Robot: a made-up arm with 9 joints.
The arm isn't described. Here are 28 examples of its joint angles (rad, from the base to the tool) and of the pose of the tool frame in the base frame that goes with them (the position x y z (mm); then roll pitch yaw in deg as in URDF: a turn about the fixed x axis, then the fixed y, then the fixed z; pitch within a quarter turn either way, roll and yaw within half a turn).
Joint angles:
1: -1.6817 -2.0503 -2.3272 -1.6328 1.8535 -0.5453 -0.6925 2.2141 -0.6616
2: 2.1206 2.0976 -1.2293 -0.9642 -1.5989 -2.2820 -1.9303 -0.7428 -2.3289
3: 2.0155 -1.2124 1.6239 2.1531 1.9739 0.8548 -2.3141 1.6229 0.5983
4: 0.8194 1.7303 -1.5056 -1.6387 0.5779 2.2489 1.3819 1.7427 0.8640
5: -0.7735 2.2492 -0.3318 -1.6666 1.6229 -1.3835 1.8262 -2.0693 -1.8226
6: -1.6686 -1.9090 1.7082 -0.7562 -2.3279 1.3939 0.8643 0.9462 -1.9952
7: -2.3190 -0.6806 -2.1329 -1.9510 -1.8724 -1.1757 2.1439 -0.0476 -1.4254
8: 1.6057 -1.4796 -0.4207 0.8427 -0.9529 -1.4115 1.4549 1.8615 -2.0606
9: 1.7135 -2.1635 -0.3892 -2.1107 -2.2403 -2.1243 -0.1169 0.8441 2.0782
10: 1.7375 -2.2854 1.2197 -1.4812 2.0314 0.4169 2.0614 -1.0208 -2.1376
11: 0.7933 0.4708 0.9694 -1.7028 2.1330 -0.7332 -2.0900 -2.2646 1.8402
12: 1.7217 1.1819 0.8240 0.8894 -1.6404 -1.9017 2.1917 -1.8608 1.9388
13: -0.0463 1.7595 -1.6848 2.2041 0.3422 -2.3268 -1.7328 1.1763 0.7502
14: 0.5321 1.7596 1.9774 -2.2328 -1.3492 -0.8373 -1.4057 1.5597 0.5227
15: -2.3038 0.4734 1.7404 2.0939 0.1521 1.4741 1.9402 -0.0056 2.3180
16: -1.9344 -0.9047 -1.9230 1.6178 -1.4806 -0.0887 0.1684 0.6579 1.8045
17: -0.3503 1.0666 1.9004 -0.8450 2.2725 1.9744 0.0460 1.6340 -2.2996
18: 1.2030 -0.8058 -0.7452 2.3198 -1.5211 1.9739 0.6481 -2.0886 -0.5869
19: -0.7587 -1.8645 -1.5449 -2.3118 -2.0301 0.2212 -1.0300 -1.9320 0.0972
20: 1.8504 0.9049 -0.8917 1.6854 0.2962 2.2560 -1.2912 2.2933 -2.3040
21: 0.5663 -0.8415 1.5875 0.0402 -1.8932 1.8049 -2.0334 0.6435 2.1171
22: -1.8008 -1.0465 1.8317 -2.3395 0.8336 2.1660 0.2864 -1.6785 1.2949
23: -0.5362 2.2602 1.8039 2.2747 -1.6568 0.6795 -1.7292 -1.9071 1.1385
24: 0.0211 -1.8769 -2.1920 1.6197 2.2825 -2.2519 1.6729 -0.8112 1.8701
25: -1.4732 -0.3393 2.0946 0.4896 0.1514 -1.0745 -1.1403 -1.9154 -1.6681
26: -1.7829 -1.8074 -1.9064 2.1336 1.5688 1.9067 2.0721 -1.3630 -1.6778
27: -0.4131 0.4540 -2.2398 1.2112 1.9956 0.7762 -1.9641 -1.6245 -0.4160
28: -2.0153 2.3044 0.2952 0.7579 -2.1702 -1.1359 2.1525 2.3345 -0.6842
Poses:
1: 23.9 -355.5 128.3 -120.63 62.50 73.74
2: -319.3 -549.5 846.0 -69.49 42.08 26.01
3: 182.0 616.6 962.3 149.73 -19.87 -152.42
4: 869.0 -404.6 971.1 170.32 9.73 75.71
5: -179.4 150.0 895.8 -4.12 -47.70 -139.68
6: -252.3 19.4 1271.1 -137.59 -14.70 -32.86
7: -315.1 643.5 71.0 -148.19 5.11 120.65
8: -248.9 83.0 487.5 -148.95 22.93 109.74
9: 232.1 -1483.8 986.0 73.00 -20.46 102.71
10: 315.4 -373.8 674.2 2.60 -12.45 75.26
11: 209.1 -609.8 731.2 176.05 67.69 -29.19
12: -1075.0 -558.2 262.5 -44.11 15.41 25.60
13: 697.6 -260.0 482.3 -141.17 41.88 82.95
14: -128.8 -662.5 309.3 170.81 -0.23 36.56
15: -599.1 -717.5 -30.2 69.91 -45.34 94.56
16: -35.9 310.6 720.7 4.22 61.03 -38.00
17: -71.5 166.3 -466.2 40.30 -2.67 -143.14
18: 263.2 46.2 241.7 -163.90 -42.76 130.70
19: -631.7 1016.6 -100.7 -1.42 12.02 67.08
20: 43.3 -528.2 851.0 -71.65 56.56 -25.56
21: 134.4 385.5 -540.3 -41.62 -71.16 68.56
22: -761.8 -140.7 1063.0 -100.26 71.09 -14.76
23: 1242.6 -724.8 32.7 -101.05 30.42 127.69
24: 287.1 498.8 -491.8 -59.04 -51.18 -176.46
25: 281.4 41.2 473.6 -130.62 68.34 19.88
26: -326.9 210.4 -75.1 5.79 44.45 -59.03
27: 890.6 -701.0 745.0 90.73 20.90 -55.89
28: 10.5 156.9 1337.8 118.38 -15.45 -120.87
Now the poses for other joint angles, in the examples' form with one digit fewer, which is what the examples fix.
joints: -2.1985 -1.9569 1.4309 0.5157 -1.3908 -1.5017 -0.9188 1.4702 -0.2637
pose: 154 -186 868 144.8 5.1 14.9
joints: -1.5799 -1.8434 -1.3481 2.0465 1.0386 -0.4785 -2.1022 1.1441 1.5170
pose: -332 -106 -73 -3.6 -71.7 142.3
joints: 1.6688 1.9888 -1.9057 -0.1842 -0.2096 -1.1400 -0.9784 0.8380 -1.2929
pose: -165 -389 984 -120.6 -40.0 -136.9
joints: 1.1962 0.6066 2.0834 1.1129 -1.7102 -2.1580 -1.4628 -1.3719 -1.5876
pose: -230 -157 339 142.4 -39.4 91.4
